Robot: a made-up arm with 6 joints. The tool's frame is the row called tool. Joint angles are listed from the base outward.
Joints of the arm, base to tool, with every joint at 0 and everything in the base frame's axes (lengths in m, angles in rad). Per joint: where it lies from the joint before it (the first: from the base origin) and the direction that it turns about. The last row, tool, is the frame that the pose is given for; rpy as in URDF.
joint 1: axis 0 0 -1 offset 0.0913 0.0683 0.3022
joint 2: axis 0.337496 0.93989 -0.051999 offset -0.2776 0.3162 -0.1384
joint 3: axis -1 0 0 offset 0.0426 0.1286 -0.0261
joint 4: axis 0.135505 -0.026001 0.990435 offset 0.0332 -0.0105 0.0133
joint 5: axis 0 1 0 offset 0.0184 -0.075 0.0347
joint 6: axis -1 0 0 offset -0.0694 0.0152 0.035
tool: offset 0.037 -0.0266 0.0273 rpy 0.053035 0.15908 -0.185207
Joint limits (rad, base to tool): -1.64..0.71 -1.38..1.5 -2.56..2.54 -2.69..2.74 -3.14..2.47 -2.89..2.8
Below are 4 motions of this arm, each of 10 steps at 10 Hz.
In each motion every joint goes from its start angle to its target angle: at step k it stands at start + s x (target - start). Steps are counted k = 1, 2, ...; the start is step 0. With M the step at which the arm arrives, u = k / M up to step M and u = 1 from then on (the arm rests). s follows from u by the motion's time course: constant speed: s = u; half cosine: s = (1 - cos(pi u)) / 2; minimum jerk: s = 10 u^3 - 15 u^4 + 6 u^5.
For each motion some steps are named. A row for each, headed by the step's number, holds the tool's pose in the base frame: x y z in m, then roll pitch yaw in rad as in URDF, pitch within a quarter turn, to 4 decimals.
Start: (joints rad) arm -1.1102 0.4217 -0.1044 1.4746 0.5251 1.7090
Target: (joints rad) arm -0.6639 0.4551 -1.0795 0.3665 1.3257 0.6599
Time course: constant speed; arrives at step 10
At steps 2, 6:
2: -0.3092 0.1678 0.2025 -0.8339 0.1602 2.2092
6: -0.2499 0.2235 0.1566 -0.0605 0.4598 1.9445

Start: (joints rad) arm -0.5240 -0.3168 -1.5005 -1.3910 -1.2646 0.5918
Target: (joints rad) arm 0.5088 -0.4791 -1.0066 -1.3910 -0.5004 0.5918
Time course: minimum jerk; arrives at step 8
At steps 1, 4, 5, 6, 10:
1: -0.3500 0.2860 0.1714 -0.0878 0.0866 -1.0491
4: -0.1951 0.4579 0.1895 -0.0892 0.1563 -1.4636
5: -0.1006 0.5096 0.1980 -0.0918 0.1891 -1.6608
6: -0.0223 0.5349 0.2043 -0.0943 0.2147 -1.8136
10: 0.0266 0.5438 0.2080 -0.0959 0.2304 -1.9066

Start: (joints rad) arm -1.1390 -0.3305 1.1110 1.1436 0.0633 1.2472
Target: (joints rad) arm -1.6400 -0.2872 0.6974 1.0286 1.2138 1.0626
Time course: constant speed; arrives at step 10
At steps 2, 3, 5, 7, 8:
2: -0.4747 0.0733 0.2418 -2.2129 0.5723 1.5610
3: -0.4741 0.0501 0.2413 -2.2427 0.6092 1.5186
5: -0.4684 0.0045 0.2394 -2.3168 0.6786 1.4223
7: -0.4568 -0.0400 0.2360 -2.4137 0.7393 1.3083
8: -0.4489 -0.0616 0.2338 -2.4718 0.7649 1.2440

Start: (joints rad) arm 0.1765 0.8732 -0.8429 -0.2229 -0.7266 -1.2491
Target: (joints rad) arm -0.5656 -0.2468 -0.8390 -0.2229 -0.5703 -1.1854
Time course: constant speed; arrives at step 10
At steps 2, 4, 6, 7, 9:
2: -0.1816 0.4380 0.0932 2.0216 0.4174 -0.4857
4: -0.2179 0.3886 0.0913 2.0397 0.2201 -0.2976
6: -0.2460 0.3369 0.0931 2.0445 0.0216 -0.1153
7: -0.2573 0.3105 0.0953 2.0424 -0.0778 -0.0250
9: -0.2751 0.2574 0.1022 2.0297 -0.2769 0.1560

